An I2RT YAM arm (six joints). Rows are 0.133 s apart.
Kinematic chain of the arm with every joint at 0, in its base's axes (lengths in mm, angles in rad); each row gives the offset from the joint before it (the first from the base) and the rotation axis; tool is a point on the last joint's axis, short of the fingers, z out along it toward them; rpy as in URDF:
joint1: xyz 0 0 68 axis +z
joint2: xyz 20 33.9 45.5 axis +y
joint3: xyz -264 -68.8 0 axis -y
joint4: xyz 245 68.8 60 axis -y
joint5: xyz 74 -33.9 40.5 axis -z
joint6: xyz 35.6 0 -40.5 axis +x
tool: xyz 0 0 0 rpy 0 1.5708 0
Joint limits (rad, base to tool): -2.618..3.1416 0..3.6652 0..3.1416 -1.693..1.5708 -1.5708..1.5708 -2.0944..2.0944
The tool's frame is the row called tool.
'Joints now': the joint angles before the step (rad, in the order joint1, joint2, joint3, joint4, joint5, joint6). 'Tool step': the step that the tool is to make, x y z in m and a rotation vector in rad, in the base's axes. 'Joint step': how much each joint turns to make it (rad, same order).
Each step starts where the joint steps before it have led.
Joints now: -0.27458 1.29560 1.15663 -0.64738 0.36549 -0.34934
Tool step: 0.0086 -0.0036 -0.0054 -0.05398 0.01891 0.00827
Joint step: -0.00001 0.03016 -0.00533 0.05062 0.03421 -0.05007
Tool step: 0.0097 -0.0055 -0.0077 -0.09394 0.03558 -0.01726
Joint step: -0.00014 0.03795 -0.01094 0.06872 0.08146 -0.06701
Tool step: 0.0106 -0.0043 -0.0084 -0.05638 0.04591 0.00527
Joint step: 0.00014 0.04610 0.00209 0.04380 0.04181 -0.05961
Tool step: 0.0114 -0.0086 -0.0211 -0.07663 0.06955 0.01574
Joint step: -0.01214 0.05909 -0.03726 0.10345 0.04280 -0.10176
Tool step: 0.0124 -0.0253 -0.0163 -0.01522 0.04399 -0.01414
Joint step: -0.06250 0.08973 0.02082 0.06527 -0.01635 -0.06310
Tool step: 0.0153 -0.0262 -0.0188 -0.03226 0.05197 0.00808
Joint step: -0.05415 0.10701 0.03246 0.08530 -0.01262 -0.09141
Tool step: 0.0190 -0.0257 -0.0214 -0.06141 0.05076 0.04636
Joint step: -0.04238 0.12118 0.03806 0.13006 -0.01674 -0.13458
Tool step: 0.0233 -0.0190 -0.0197 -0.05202 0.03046 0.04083
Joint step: -0.01736 0.12707 0.06784 0.10193 -0.00836 -0.09571
